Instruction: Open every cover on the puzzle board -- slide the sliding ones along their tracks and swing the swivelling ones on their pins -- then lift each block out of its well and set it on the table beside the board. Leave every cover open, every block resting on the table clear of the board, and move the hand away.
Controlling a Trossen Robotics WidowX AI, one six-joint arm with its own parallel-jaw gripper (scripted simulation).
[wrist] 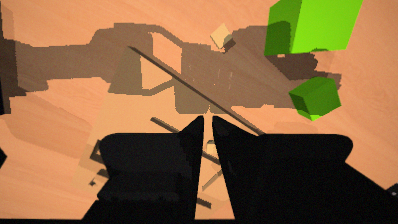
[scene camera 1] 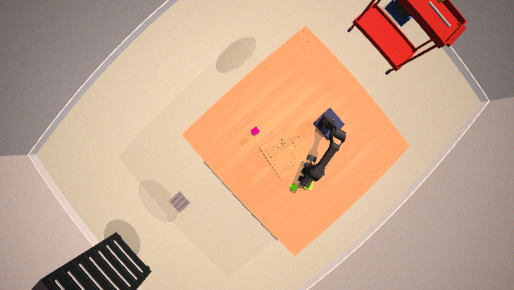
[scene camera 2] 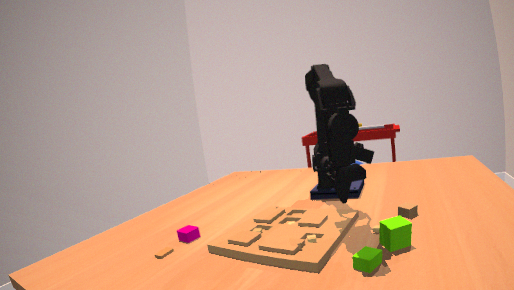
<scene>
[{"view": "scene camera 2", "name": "my gripper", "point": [343,202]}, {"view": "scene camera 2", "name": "large green block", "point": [395,233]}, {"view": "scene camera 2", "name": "wooden puzzle board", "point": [312,256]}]
</scene>
